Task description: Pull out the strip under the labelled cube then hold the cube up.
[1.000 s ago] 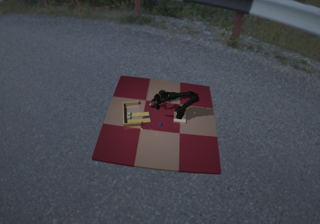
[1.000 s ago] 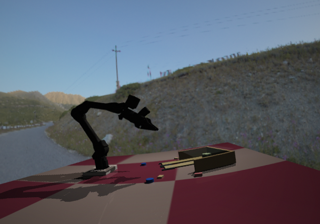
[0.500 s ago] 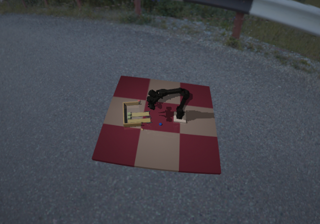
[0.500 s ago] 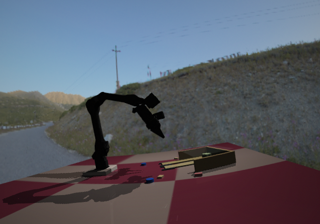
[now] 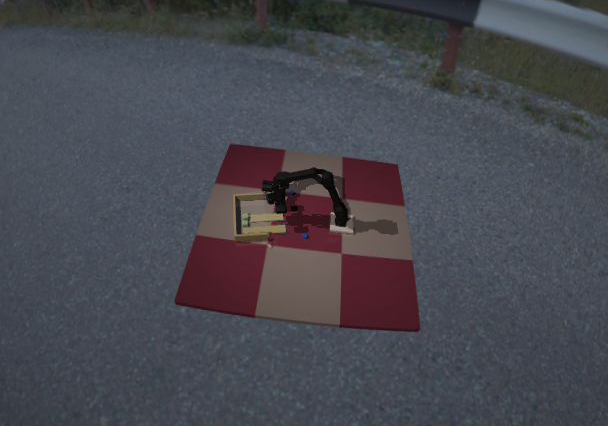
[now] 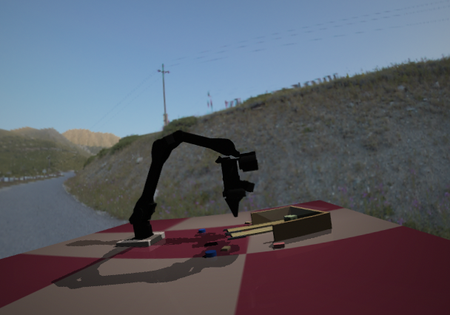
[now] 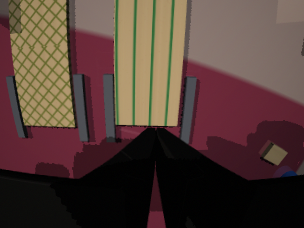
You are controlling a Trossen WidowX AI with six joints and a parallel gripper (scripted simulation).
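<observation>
Now: the cross-hatched strip 12 cm to the left of my gripper tip, 7 cm below it and 7 cm ahead of it. Round my gripper tip: tan block (15 cm to the right, 7 cm below, 2 cm behind); then pink block (19 cm to the right, 13 cm ahead, 7 cm below).
</observation>
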